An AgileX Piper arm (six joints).
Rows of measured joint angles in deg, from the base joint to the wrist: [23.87 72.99 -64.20 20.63 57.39 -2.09]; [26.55 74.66 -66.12 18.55 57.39 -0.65]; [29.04 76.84 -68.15 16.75 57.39 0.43]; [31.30 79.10 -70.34 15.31 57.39 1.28]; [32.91 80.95 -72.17 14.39 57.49 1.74]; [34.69 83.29 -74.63 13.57 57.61 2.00]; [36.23 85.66 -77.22 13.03 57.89 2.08]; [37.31 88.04 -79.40 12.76 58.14 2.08]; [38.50 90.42 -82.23 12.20 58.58 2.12]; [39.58 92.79 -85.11 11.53 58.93 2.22]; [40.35 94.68 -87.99 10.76 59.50 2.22]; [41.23 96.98 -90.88 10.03 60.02 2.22]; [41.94 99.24 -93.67 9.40 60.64 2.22]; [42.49 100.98 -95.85 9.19 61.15 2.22]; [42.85 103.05 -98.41 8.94 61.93 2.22]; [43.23 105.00 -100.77 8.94 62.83 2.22]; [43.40 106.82 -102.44 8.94 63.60 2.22]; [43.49 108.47 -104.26 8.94 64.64 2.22]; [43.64 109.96 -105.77 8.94 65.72 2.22]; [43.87 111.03 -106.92 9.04 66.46 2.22]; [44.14 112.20 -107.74 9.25 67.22 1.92]
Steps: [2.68 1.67 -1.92 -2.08 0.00 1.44]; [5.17 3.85 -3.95 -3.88 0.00 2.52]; [7.43 6.11 -6.14 -5.32 0.00 3.37]; [9.04 7.96 -7.97 -6.24 0.10 3.83]; [10.82 10.30 -10.43 -7.06 0.22 4.09]; [12.36 12.67 -13.02 -7.60 0.50 4.17]; [13.44 15.05 -15.20 -7.87 0.75 4.17]; [14.63 17.43 -18.03 -8.43 1.19 4.21]; [15.71 19.80 -20.91 -9.10 1.54 4.31]; [16.48 21.69 -23.79 -9.87 2.11 4.31]; [17.36 23.99 -26.68 -10.60 2.63 4.31]; [18.07 26.25 -29.47 -11.23 3.25 4.31]; [18.62 27.99 -31.65 -11.44 3.76 4.31]; [18.98 30.06 -34.21 -11.69 4.54 4.31]; [19.36 32.01 -36.57 -11.69 5.44 4.31]; [19.53 33.83 -38.24 -11.69 6.21 4.31]; [19.62 35.48 -40.06 -11.69 7.25 4.31]; [19.77 36.97 -41.57 -11.69 8.33 4.31]; [20.00 38.04 -42.72 -11.59 9.07 4.31]; [20.27 39.21 -43.54 -11.38 9.83 4.01]
